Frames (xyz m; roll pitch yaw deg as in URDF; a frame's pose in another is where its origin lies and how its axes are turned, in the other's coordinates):
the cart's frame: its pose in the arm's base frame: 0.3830 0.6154 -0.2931 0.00 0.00 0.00
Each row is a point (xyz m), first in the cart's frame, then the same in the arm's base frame.
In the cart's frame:
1: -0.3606 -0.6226 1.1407
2: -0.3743 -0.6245 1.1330
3: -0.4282 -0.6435 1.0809
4: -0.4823 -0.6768 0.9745
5: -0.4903 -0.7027 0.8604
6: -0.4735 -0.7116 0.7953
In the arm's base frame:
1: 0.0224 -0.0072 0.8476
2: 0.0087 -0.0091 0.8399
3: -0.0452 -0.0281 0.7878
4: -0.0993 -0.0614 0.6814
5: -0.1073 -0.0873 0.5673
6: -0.0905 -0.0962 0.5022

